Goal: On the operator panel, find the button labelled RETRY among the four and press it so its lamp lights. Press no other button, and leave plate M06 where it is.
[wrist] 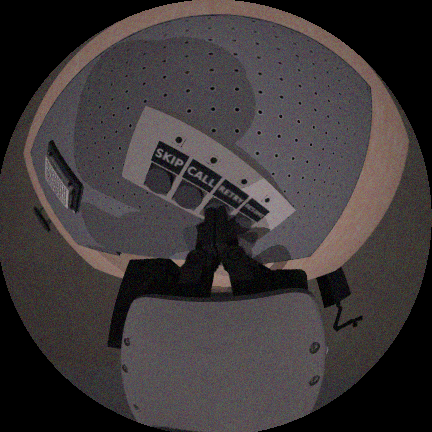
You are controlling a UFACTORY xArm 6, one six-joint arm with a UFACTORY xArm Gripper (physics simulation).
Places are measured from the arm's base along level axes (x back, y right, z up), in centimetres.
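Pixels of known places: gripper, fingertip midpoint: point(217, 219).
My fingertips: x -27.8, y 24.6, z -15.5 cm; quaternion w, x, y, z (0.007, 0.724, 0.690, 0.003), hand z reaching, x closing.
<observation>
Behind a point stands the place of what it marks.
The pale operator panel point(136, 145) @(y 20.0, x -36.2, z -16.4 cm) lies tilted across the middle of the wrist view. Its labels read SKIP point(169, 157) @(y 22.3, x -34.1, z -16.3 cm), CALL point(201, 176) @(y 24.2, x -31.8, z -16.4 cm), RETRY point(231, 193) @(y 26.3, x -29.7, z -16.3 cm) and a fourth, blurred one point(254, 210) @(y 28.2, x -27.3, z -16.4 cm). Round dark buttons sit below them: the SKIP button point(159, 179) @(y 20.9, x -32.7, z -16.1 cm), the CALL button point(187, 195) @(y 22.6, x -30.5, z -16.1 cm) and the RETRY button point(215, 203) @(y 24.7, x -29.1, z -16.1 cm), which is partly hidden. The small lamp above RETRY point(244, 181) @(y 27.5, x -30.6, z -16.3 cm) is dark. My gripper point(217, 219) @(y 24.6, x -27.8, z -15.5 cm) is shut and empty, its tips overlapping the RETRY button; contact cannot be told. No M06 marking is readable.
A dark-framed block with a pale, finely patterned face point(62, 181) @(y -3.5, x -41.1, z -19.2 cm) stands at the left on the grey perforated board point(300, 100) @(y 37.0, x -37.9, z -21.6 cm). A light wooden rim point(387, 145) surrounds the board. A black box with a bent arm point(334, 287) is at the lower right, beyond the rim.
</observation>
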